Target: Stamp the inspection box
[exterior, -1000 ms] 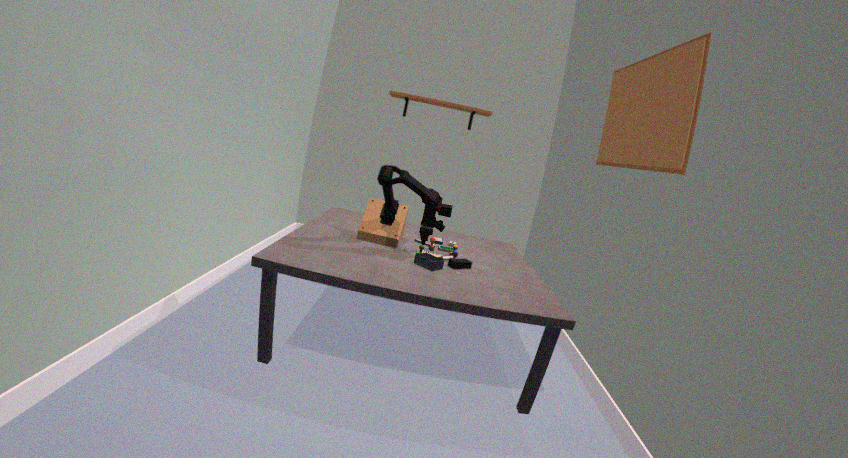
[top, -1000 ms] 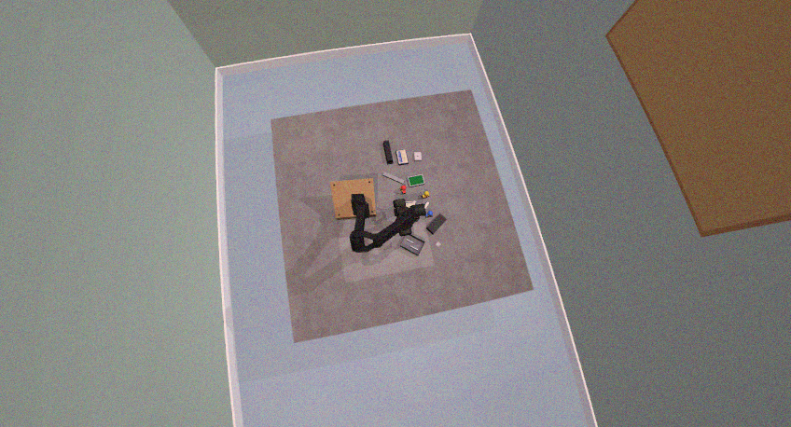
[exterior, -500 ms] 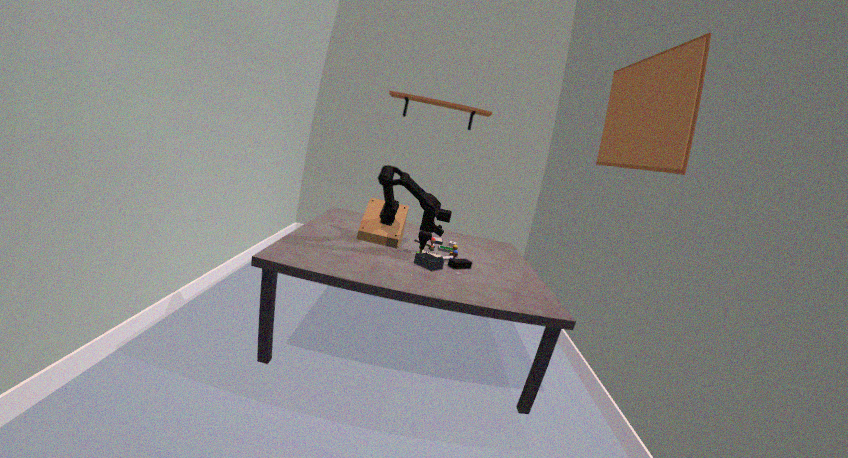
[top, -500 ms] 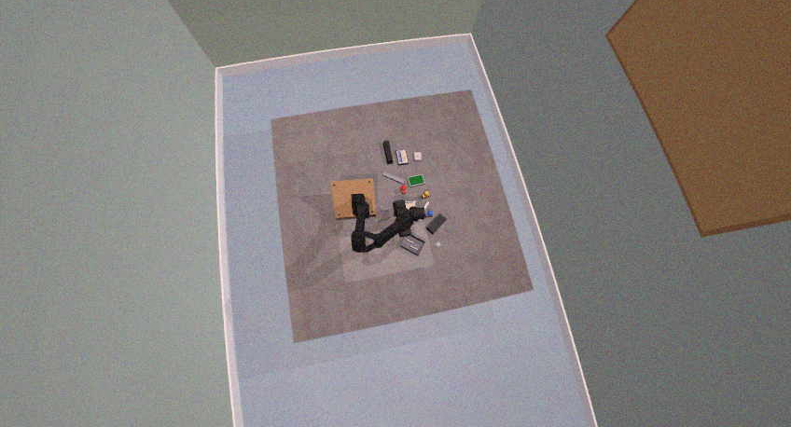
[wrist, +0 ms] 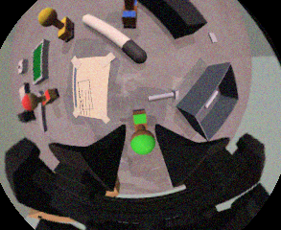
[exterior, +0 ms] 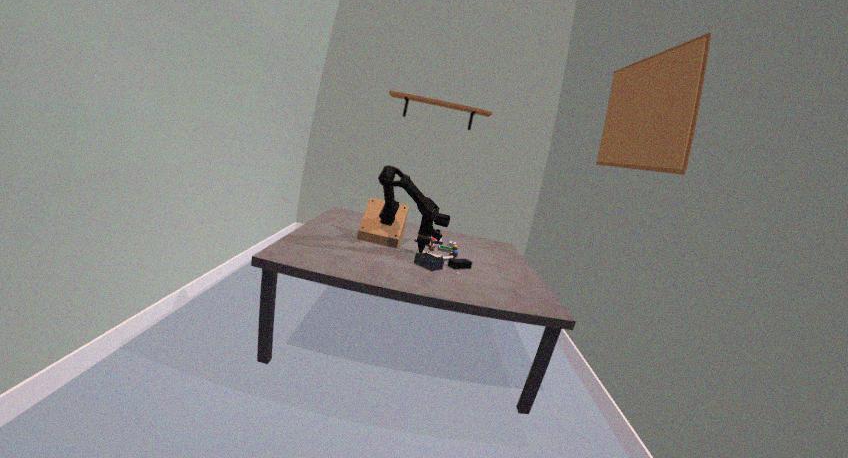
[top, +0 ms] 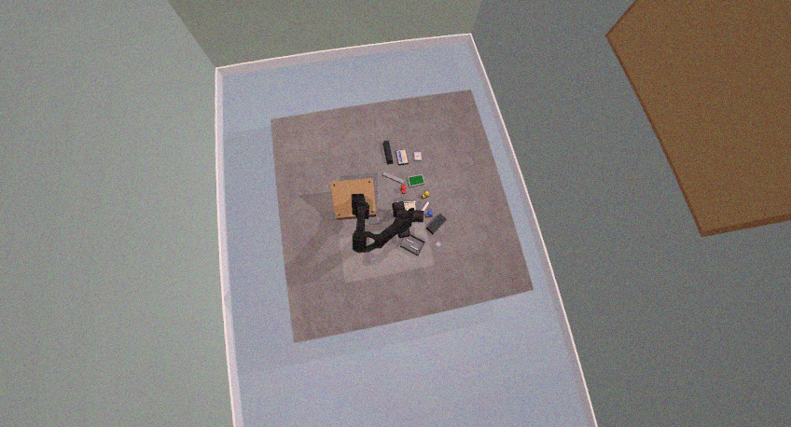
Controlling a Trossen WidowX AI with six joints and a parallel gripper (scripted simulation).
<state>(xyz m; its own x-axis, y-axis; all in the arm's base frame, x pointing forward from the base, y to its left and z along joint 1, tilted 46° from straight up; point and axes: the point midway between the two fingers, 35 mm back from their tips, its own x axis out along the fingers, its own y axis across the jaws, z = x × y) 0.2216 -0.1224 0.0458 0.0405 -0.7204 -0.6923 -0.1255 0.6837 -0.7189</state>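
The green ink pad is 25 cm to the left of my gripper tip, 11 cm ahead of it and 2 cm below it. From my gripper tip the other things lie so: red-knobbed stamp (19 cm to the left, 3 cm ahead); dark tray (12 cm to the right, 6 cm ahead, 1 cm below); cream card (9 cm to the left, 4 cm ahead, 2 cm below).
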